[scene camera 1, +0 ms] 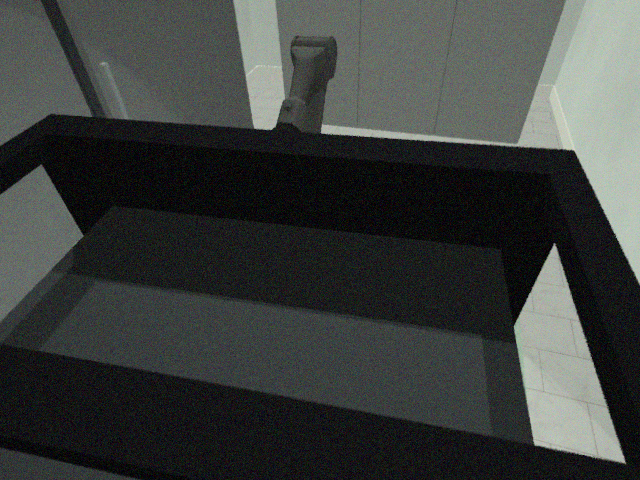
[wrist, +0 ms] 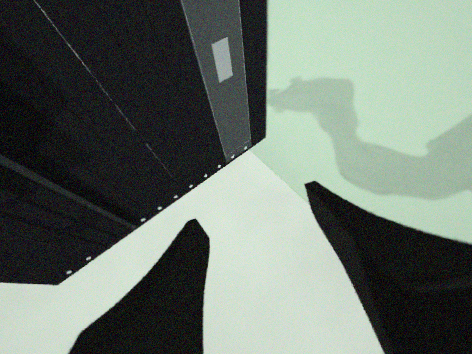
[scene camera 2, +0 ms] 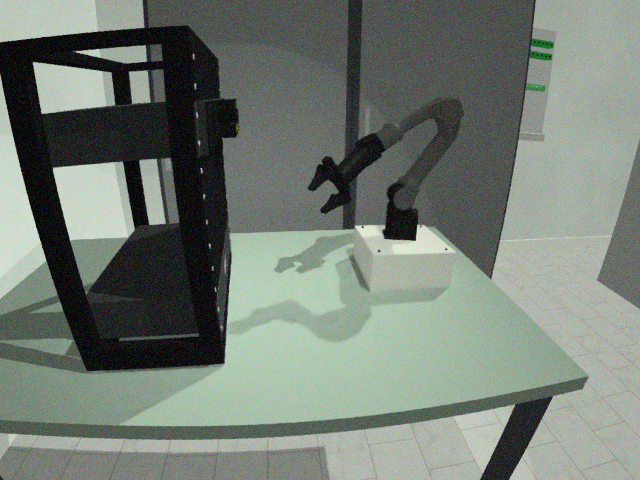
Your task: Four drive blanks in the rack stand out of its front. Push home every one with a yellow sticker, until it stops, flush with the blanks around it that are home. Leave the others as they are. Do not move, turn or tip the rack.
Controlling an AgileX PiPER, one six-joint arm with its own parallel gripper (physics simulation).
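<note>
The black rack stands upright at the left in the scene camera 2 view. Dark drive blanks stand out of its front high up, seen edge-on, with small red and yellow spots on their faces. I cannot tell them apart or count them. The blanks do not show clearly in the wrist view, and the rack's front is hidden in the scene camera 1 view. My gripper is open and empty. It hangs over the table, apart from the rack's front and lower than the protruding blanks, tilted down toward the rack.
The arm's white base block stands on the green table, right of the rack. A grey panel with a pale label is low on the rack's front. Grey cabinets stand behind the table. The arm's shadows lie on the tabletop.
</note>
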